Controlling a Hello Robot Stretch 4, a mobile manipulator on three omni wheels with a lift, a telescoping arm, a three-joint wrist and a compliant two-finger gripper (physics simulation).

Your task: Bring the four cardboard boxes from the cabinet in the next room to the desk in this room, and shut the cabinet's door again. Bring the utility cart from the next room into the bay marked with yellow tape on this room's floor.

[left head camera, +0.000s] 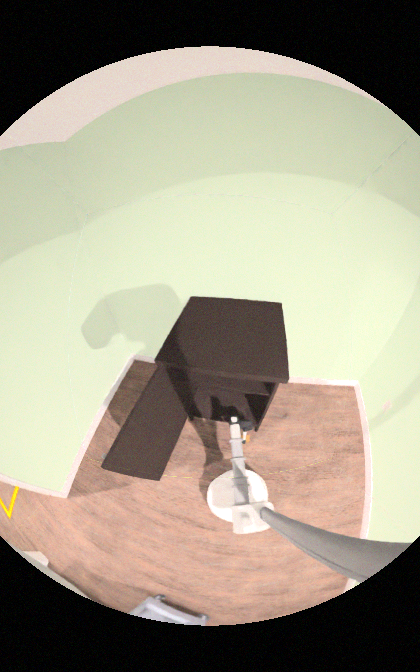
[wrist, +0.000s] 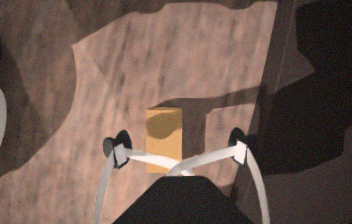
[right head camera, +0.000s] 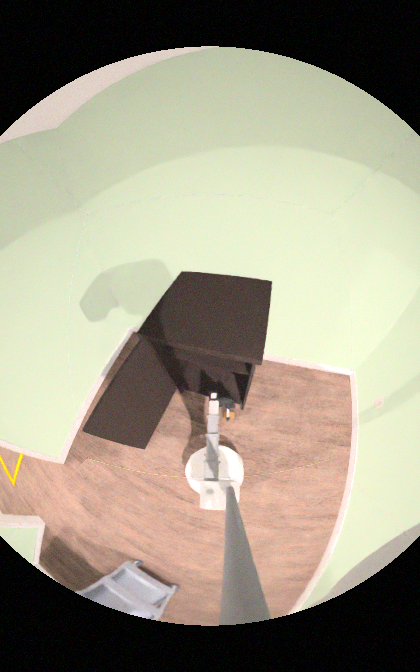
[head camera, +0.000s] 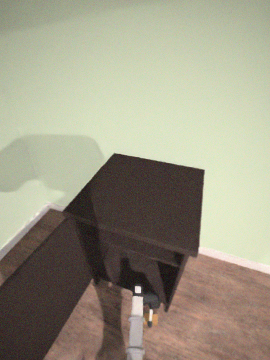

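A dark cabinet (head camera: 145, 200) (left head camera: 230, 335) (right head camera: 210, 315) stands against the green wall. Its door (head camera: 40, 290) (left head camera: 150, 425) (right head camera: 130, 395) is swung wide open to the left. The cabinet's inside is in deep shadow; no box can be made out there. One orange-tan cardboard box (wrist: 164, 132) (head camera: 155, 318) (right head camera: 232, 415) is on the floor in front of the cabinet. My gripper (wrist: 180, 141) is open above it, with the box nearer the left finger in the wrist view. The grey utility cart (left head camera: 150, 612) (right head camera: 156, 576) shows partly at the lower edge. The desk does not show.
Yellow tape (left head camera: 13, 501) (right head camera: 18, 469) shows on the floor at the far left, past a wall end. Another wall end (right head camera: 22, 521) stands at the lower left. My white base (left head camera: 260, 492) (right head camera: 234, 470) is in front of the cabinet. A wall runs along the right.
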